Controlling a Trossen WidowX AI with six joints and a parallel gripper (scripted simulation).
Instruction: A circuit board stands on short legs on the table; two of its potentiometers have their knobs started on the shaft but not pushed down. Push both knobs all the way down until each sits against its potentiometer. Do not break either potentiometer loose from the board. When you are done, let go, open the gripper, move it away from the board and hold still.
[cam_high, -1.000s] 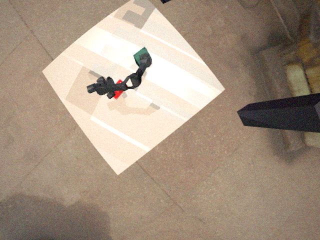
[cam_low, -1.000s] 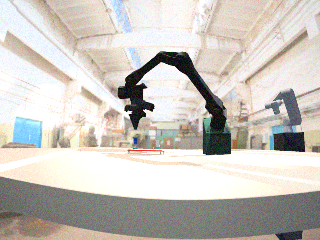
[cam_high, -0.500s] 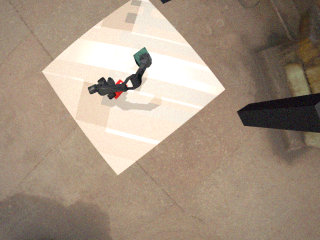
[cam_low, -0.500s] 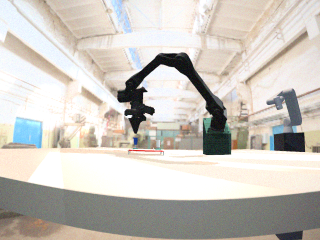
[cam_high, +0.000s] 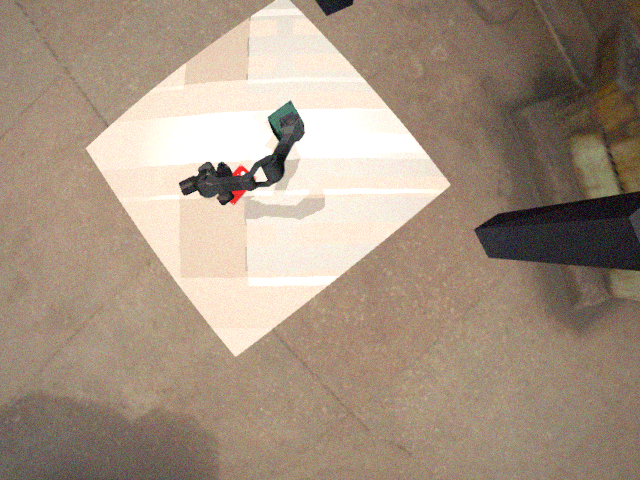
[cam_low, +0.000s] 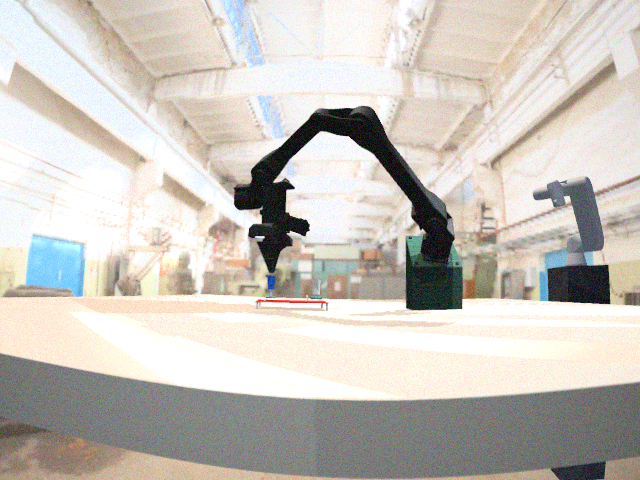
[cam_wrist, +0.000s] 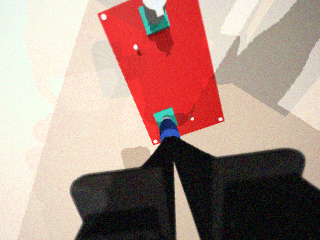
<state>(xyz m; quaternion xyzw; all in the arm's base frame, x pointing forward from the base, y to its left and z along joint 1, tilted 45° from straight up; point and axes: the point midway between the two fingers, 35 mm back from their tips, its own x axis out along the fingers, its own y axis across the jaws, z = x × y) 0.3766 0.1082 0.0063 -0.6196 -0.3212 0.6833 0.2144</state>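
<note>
The blue knob lies 20 mm below my gripper tip. Round my gripper tip: pale grey knob: 100 mm behind, 30 mm below, 10 mm to the right.
</note>
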